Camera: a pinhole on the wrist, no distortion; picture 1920 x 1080 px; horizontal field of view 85.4 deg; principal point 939.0 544.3 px. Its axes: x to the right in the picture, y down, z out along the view. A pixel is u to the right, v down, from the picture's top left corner.
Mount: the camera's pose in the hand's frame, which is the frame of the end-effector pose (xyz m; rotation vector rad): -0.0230 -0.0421 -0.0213 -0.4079 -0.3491 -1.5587
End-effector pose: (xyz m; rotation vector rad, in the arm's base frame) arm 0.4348 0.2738 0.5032 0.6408 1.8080 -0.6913
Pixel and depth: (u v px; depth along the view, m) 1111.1 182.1 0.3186
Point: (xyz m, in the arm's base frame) 0.6997 0.0971 0.5263
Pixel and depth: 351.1 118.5 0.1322
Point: 0.5580 0.2814 0.5387
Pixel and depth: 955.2 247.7 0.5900
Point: 0.9722 0.0477 0.4804
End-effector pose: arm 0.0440 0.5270 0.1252 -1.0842 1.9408 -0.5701
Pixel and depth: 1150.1 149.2 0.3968
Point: 0.3628 0.7024 -0.0662
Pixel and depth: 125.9 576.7 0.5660
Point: -0.0275 0.8304 -0.4683
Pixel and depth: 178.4 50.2 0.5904
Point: 0.0837 1.0885 -0.3656
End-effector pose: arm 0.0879 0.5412 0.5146 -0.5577 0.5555 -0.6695
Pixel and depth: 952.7 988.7 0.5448
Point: 0.6103 0.6421 0.6504
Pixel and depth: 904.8 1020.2 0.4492
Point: 0.5208 0.6204 0.6072
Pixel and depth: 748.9 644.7 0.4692
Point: 0.4426 0.7782 0.5973
